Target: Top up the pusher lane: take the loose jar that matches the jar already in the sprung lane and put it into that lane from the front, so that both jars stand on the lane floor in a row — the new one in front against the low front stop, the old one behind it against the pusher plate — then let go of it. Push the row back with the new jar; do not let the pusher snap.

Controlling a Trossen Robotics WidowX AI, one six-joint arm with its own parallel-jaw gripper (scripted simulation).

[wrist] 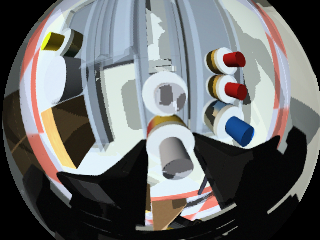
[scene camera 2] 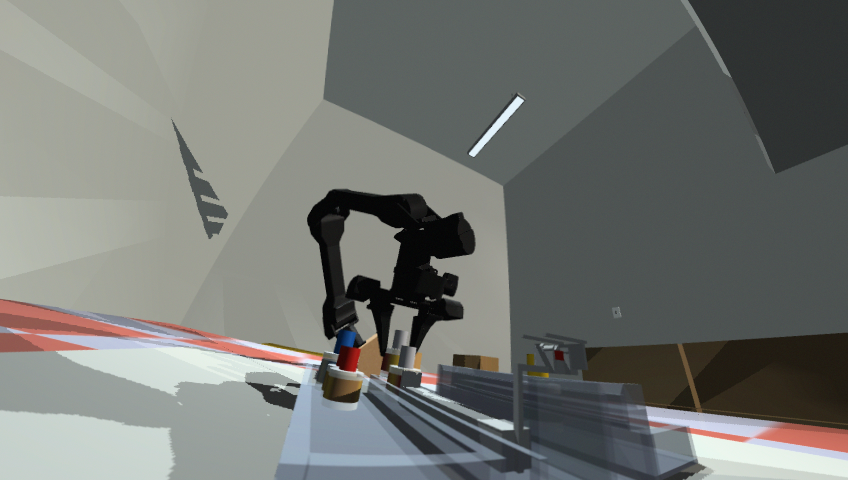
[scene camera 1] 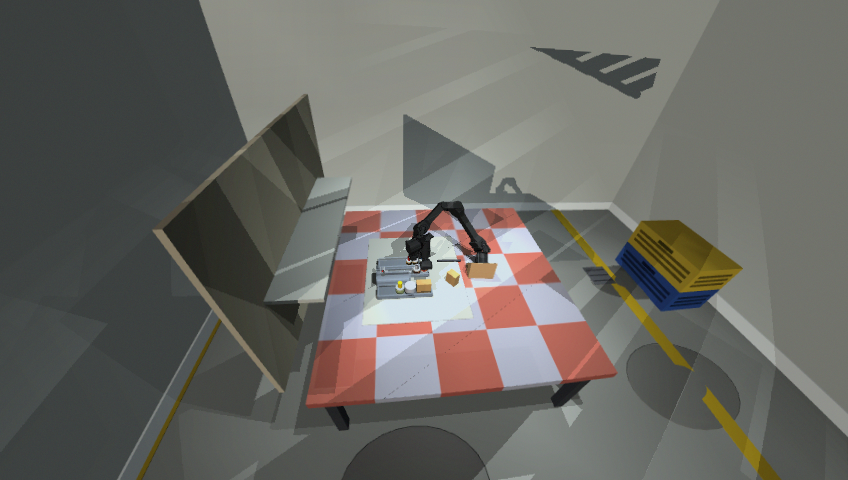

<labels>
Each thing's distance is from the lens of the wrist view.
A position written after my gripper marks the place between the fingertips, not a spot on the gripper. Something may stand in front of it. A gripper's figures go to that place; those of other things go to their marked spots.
my gripper (wrist: 169,140): 0.10 m
brown box (wrist: 67,126): 0.13 m
</labels>
